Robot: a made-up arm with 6 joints. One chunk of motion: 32 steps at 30 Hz.
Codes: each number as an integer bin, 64 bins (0 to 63) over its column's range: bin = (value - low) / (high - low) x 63, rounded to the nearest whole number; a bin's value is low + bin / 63 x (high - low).
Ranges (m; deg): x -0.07..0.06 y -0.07..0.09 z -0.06..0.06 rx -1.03..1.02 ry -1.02..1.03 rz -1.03..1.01
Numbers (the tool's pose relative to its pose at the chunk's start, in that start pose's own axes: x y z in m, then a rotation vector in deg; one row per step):
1: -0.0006 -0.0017 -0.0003 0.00 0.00 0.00
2: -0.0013 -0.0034 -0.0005 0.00 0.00 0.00
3: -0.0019 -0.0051 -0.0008 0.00 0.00 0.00
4: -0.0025 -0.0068 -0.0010 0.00 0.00 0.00
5: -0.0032 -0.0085 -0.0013 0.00 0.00 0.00
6: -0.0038 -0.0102 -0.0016 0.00 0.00 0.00
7: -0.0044 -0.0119 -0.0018 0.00 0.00 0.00
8: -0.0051 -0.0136 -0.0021 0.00 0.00 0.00
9: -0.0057 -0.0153 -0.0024 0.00 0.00 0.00
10: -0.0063 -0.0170 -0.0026 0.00 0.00 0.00
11: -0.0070 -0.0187 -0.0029 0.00 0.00 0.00
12: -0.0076 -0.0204 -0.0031 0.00 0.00 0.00
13: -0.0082 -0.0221 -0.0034 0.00 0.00 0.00
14: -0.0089 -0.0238 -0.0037 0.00 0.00 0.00
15: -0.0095 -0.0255 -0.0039 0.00 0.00 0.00
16: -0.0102 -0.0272 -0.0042 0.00 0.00 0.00
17: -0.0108 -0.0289 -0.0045 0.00 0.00 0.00
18: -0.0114 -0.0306 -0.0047 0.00 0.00 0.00
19: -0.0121 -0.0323 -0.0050 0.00 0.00 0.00
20: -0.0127 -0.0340 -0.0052 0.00 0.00 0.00
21: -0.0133 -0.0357 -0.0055 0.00 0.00 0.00
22: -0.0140 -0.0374 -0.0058 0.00 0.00 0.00
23: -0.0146 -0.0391 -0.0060 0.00 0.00 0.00
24: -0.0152 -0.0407 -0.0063 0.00 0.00 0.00
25: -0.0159 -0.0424 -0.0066 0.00 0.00 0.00
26: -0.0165 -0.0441 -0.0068 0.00 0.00 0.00
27: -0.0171 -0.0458 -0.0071 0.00 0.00 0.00
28: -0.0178 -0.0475 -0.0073 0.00 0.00 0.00
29: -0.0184 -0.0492 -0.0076 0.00 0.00 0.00
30: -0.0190 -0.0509 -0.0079 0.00 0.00 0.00
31: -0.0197 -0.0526 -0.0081 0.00 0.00 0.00
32: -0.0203 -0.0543 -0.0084 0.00 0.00 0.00
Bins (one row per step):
1: 34 27 31 32 31 32
2: 33 26 31 32 31 32
3: 33 26 31 32 31 32
4: 33 25 31 32 31 32
5: 32 24 31 32 31 32
6: 32 24 31 32 31 32
7: 32 23 31 32 31 32
8: 31 22 30 32 31 32
9: 31 22 30 32 31 32
10: 31 21 30 32 31 32
11: 31 20 30 32 31 32
12: 30 20 30 32 31 32
13: 30 19 30 32 31 32
14: 30 18 30 32 31 32
15: 29 18 29 32 31 32
16: 29 17 29 32 31 32
17: 29 16 29 32 31 32
18: 28 16 29 32 31 32
19: 28 15 29 32 31 32
20: 28 14 29 32 31 32
21: 27 14 29 32 31 32
22: 27 13 28 32 31 32
23: 27 12 28 32 31 32
24: 27 12 28 32 31 32
25: 26 11 28 32 31 32
26: 26 10 28 32 31 32
27: 26 10 28 32 31 32
28: 25 9 28 32 31 32
29: 25 8 28 32 31 32
30: 25 8 27 32 31 32
31: 24 7 27 32 31 32
32: 24 6 27 32 31 32

